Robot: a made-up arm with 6 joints. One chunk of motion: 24 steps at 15 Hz.
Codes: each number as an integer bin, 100 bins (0 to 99) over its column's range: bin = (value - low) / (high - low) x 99, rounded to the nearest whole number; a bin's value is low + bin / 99 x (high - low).
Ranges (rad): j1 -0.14..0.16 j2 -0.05..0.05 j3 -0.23..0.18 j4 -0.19..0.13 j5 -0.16..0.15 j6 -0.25..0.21
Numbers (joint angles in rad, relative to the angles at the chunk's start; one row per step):
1: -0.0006 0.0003 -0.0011 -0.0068 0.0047 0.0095
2: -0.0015 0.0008 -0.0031 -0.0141 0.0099 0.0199
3: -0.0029 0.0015 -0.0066 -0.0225 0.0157 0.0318
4: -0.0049 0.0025 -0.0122 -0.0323 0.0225 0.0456
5: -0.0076 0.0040 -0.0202 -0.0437 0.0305 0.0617
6: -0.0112 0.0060 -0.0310 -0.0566 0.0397 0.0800
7: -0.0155 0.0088 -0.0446 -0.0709 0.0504 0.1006
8: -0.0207 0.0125 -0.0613 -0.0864 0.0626 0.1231
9: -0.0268 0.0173 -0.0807 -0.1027 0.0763 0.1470
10: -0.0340 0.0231 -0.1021 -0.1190 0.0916 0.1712
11: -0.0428 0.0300 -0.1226 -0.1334 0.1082 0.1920
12: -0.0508 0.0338 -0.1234 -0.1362 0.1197 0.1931
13: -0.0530 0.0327 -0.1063 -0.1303 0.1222 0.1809
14: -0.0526 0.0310 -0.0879 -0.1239 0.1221 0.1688
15: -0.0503 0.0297 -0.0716 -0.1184 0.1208 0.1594
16: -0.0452 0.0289 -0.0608 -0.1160 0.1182 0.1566
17: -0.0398 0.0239 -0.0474 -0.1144 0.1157 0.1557
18: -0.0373 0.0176 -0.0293 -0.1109 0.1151 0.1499
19: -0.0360 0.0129 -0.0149 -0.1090 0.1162 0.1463
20: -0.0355 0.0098 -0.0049 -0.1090 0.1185 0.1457
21: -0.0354 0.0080 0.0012 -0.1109 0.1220 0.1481
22: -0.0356 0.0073 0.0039 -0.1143 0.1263 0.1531
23: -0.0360 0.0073 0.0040 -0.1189 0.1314 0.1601
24: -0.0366 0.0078 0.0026 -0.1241 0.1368 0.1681
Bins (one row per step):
1: 46 50 55 57 53 56
2: 46 50 55 54 54 58
3: 45 51 54 52 56 61
4: 45 52 53 49 58 64
5: 44 53 51 45 61 67
6: 43 55 48 41 64 71
7: 41 58 45 37 67 75
8: 39 62 41 32 71 80
9: 37 67 36 27 75 85
10: 35 72 31 22 80 91
11: 32 79 26 18 86 95
12: 29 83 26 17 89 95
13: 29 82 30 18 90 93
14: 29 80 34 20 90 90
15: 30 79 38 22 90 88
16: 31 78 41 23 89 88
17: 33 73 44 23 88 87
18: 34 67 48 24 88 86
19: 34 62 52 25 88 85
20: 34 59 54 25 89 85
21: 35 57 56 24 90 86
22: 34 57 56 23 91 87
23: 34 57 57 22 93 88
24: 34 57 56 20 95 90

